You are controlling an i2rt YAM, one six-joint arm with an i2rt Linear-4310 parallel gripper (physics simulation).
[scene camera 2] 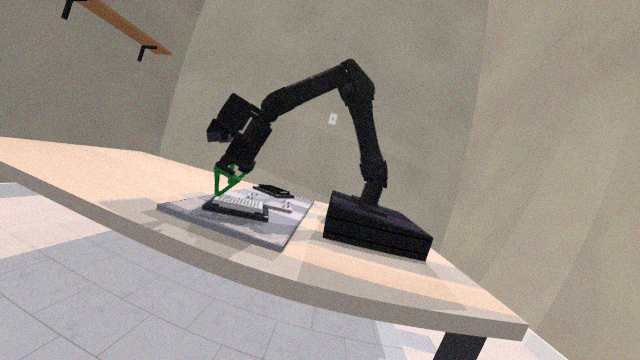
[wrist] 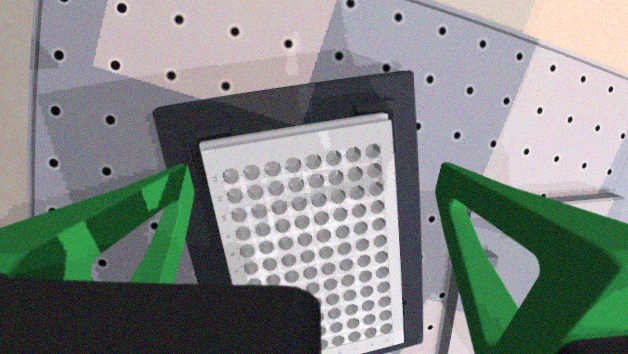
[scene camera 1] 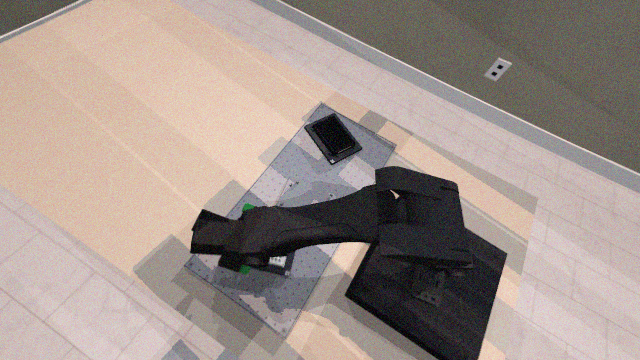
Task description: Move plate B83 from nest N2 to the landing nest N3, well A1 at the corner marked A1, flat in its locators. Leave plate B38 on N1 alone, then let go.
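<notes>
A white well plate [scene camera 1: 277,260] [scene camera 2: 240,201] [wrist: 310,225] lies in a dark nest [scene camera 2: 235,214] [wrist: 411,200]. My gripper [scene camera 1: 246,238] [scene camera 2: 225,188] [wrist: 314,177] is open above it, its green fingertips apart on either side of the plate in the wrist view, not touching it. A black plate [scene camera 1: 332,134] [scene camera 2: 273,190] sits in another dark nest at the board's far end. Between them is a low grey nest [scene camera 2: 279,208] with small locator pins and no plate. The plate and nest names cannot be read. The arm hides much of the white plate in scene camera 1.
A perforated grey board [scene camera 1: 300,295] [scene camera 2: 280,240] [wrist: 455,115] bears the nests and lies on the wooden table [scene camera 1: 125,125] [scene camera 2: 300,272]. The arm's black base box [scene camera 1: 400,310] [scene camera 2: 375,232] stands beside the board. A wooden shelf [scene camera 2: 120,25] is on the wall.
</notes>
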